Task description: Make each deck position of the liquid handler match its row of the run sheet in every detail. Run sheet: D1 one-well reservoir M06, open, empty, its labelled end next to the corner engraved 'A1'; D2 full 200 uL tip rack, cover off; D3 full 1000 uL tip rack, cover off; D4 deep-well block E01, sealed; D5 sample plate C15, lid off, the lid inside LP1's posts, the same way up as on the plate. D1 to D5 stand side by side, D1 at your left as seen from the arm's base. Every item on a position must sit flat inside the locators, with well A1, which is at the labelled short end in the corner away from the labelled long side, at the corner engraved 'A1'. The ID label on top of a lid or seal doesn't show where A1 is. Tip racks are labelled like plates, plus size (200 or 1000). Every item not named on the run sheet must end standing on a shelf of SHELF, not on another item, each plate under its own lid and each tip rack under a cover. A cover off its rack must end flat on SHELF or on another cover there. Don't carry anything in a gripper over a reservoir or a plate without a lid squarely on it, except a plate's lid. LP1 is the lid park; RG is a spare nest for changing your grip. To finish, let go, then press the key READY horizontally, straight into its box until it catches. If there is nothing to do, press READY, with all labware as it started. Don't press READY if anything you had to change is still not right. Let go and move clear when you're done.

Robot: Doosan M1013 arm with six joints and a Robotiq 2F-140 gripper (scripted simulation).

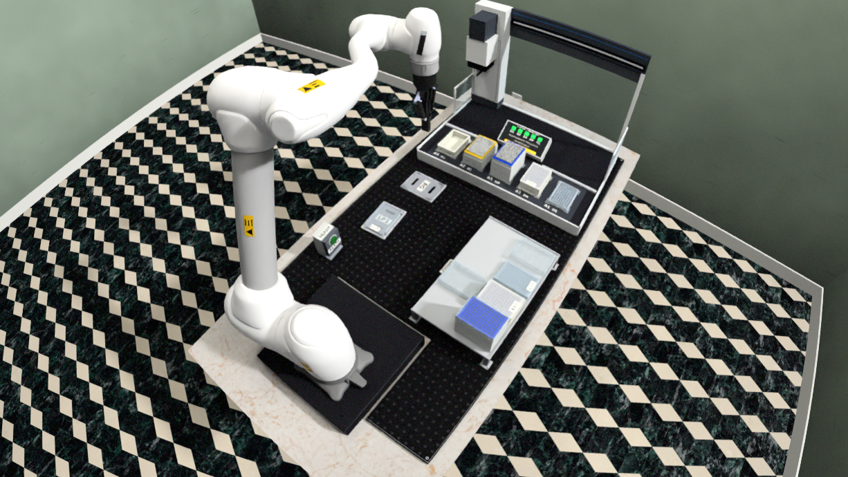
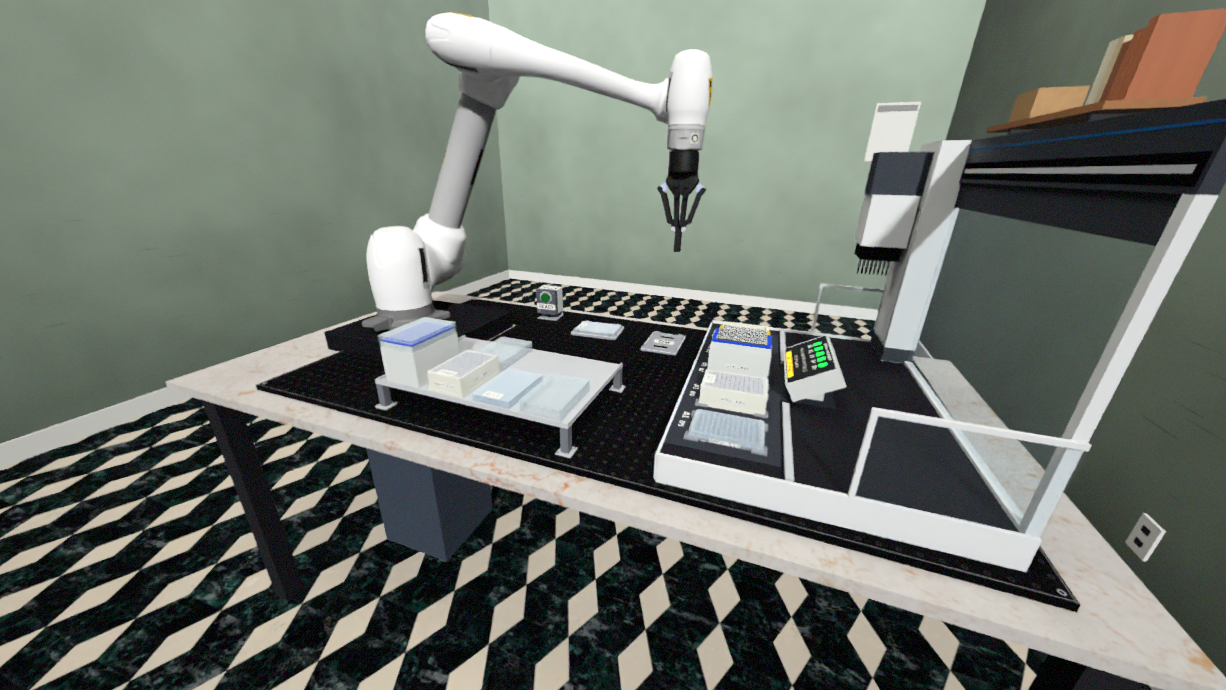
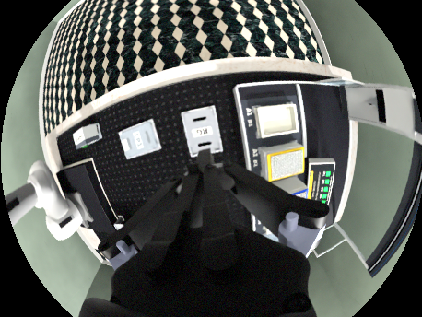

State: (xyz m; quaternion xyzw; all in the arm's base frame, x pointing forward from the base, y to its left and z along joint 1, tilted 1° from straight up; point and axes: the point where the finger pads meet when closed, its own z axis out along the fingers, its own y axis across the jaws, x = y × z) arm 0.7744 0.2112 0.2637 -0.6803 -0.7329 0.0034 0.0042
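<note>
My hand is 45 cm past the ready key, 7 cm to the right of it and 23 cm above it. From my hand the other things lie so: white one-well reservoir 20 cm ahead, 1 cm to the left, 25 cm below; then yellow-rimmed tip rack 20 cm ahead, 12 cm to the right, 22 cm below; then grey RG nest 2 cm behind, 1 cm to the left, 31 cm below.
</note>
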